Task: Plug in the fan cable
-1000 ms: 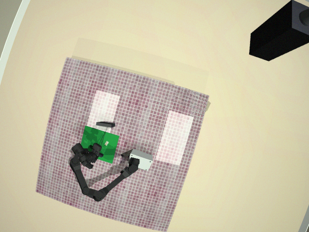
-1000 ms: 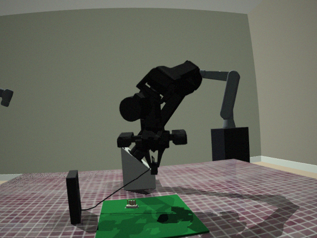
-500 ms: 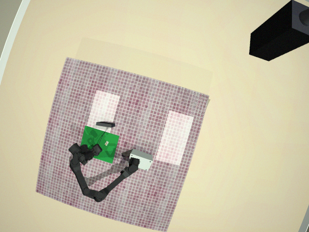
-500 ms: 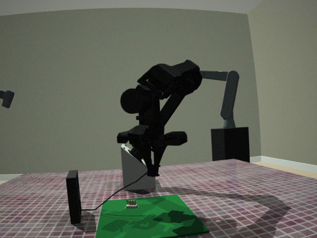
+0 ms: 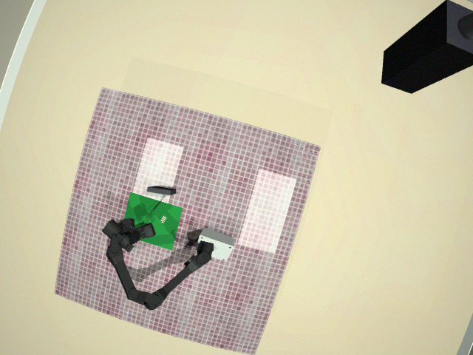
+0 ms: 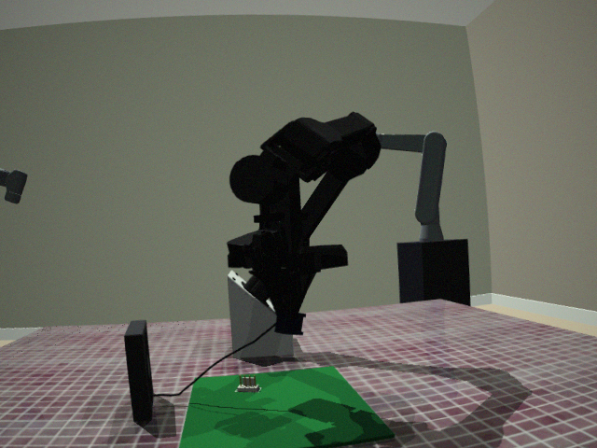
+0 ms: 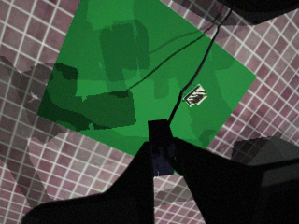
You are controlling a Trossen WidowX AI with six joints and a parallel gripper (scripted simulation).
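My gripper tip is 14 cm above the green board and 3 cm to the left of it. The rest, counted from my gripper tip: dark plug: 1 cm to the left, 1 cm below; fan: 20 cm to the right, 6 cm below, 5 cm behind.
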